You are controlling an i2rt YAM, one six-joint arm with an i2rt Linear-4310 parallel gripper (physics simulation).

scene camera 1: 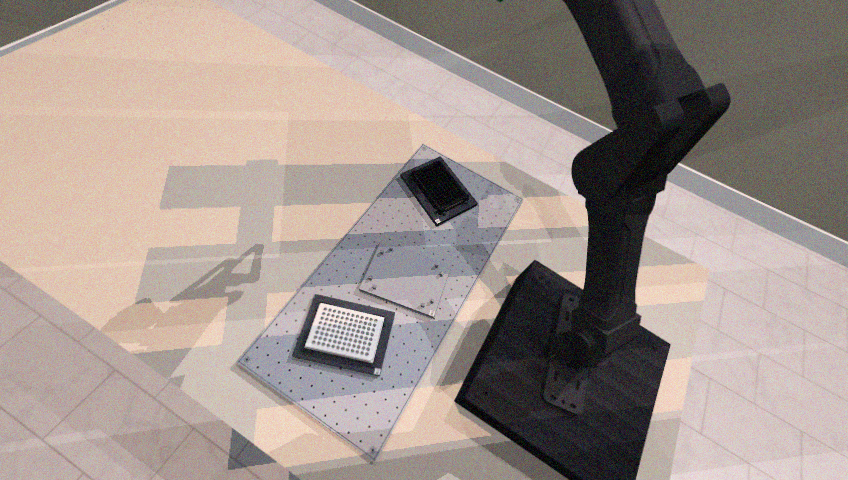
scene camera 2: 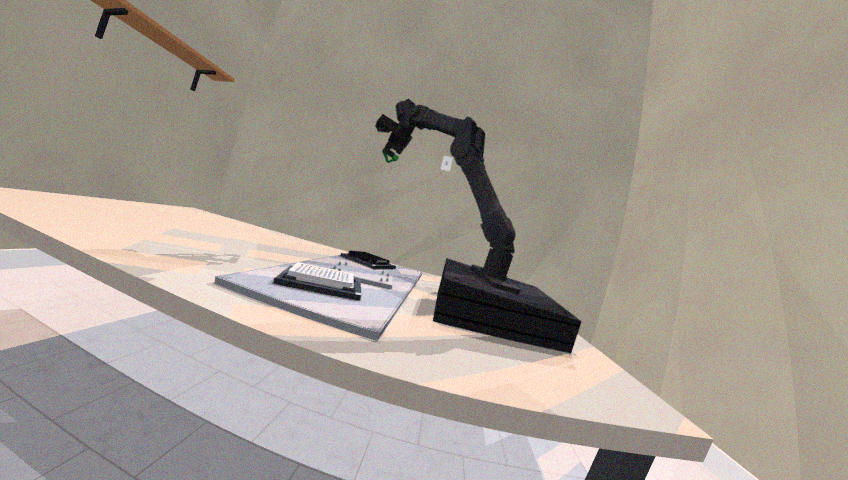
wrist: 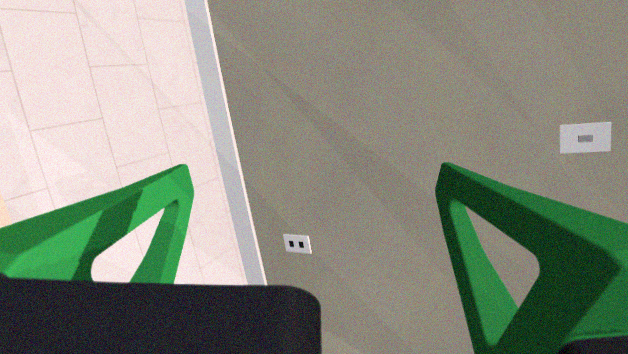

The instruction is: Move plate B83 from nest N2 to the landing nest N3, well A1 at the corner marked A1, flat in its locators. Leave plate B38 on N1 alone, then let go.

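Note:
A white 96-well plate point(scene camera 1: 345, 331) point(scene camera 2: 321, 275) sits on a dark nest point(scene camera 1: 340, 362) point(scene camera 2: 321, 290) at the front. A black plate point(scene camera 1: 440, 183) point(scene camera 2: 368, 257) sits on another dark nest point(scene camera 1: 425, 205) at the back. Between them is a pale nest point(scene camera 1: 404, 285) point(scene camera 2: 380, 282) with small locator posts and no plate on it. Each nest has a small white corner tag; their writing and the plate numbers are too small to read. My gripper point(scene camera 2: 390, 157) point(wrist: 314, 177) is open and empty, high above the board. The plates do not show in the wrist view.
The nests stand on a perforated metal board point(scene camera 1: 357, 404) point(scene camera 2: 368, 321) on the table point(scene camera 1: 208, 136). The arm's black base point(scene camera 1: 505, 404) point(scene camera 2: 505, 315) stands beside it. A wooden shelf point(scene camera 2: 172, 44) is on the wall. The wrist view shows floor, wall and an outlet point(wrist: 297, 243).

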